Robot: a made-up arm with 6 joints.
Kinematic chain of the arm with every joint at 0, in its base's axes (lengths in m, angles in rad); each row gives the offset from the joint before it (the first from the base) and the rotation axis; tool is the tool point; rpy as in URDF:
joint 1: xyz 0 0 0.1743 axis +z
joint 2: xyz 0 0 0 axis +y
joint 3: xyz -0.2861 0 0.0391 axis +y
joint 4: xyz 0.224 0 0.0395 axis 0.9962 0 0.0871
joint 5: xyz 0 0 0 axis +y
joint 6: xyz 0.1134 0 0.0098 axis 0.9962 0 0.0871
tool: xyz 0 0 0 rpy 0 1.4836 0
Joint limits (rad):
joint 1: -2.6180..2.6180
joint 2: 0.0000..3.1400
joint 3: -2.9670..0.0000
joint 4: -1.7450..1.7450
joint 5: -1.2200..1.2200
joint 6: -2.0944..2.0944
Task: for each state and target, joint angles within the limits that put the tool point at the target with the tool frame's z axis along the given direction. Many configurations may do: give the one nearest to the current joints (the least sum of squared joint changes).
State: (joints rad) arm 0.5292 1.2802 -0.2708 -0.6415 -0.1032 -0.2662
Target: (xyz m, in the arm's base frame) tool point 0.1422 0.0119 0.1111 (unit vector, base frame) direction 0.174 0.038 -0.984
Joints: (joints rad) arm 0.0620 1.7555 -0.1502 -0.2157 -0.1272 -0.2663
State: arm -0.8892 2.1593 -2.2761 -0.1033 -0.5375 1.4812
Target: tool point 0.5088 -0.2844 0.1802 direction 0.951 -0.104 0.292
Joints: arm -0.5974 2.7545 -2.1296 -0.5811 -0.9571 1.4812
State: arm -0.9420 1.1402 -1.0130 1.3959 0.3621 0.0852
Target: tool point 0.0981 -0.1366 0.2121 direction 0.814 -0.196 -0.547
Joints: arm -1.5237 1.3905 -0.2392 1.4954 0.9374 0.0852
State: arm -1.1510 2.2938 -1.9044 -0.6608 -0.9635 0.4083
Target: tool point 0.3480 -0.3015 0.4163 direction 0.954 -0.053 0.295
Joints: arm -0.8897 2.0034 -1.6749 -1.0148 -0.9851 0.4083
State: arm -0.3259 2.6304 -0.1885 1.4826 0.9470 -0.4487
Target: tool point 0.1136 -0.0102 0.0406 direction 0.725 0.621 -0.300
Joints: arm -1.2037 2.9899 -0.1496 1.7432 1.1494 -0.4487
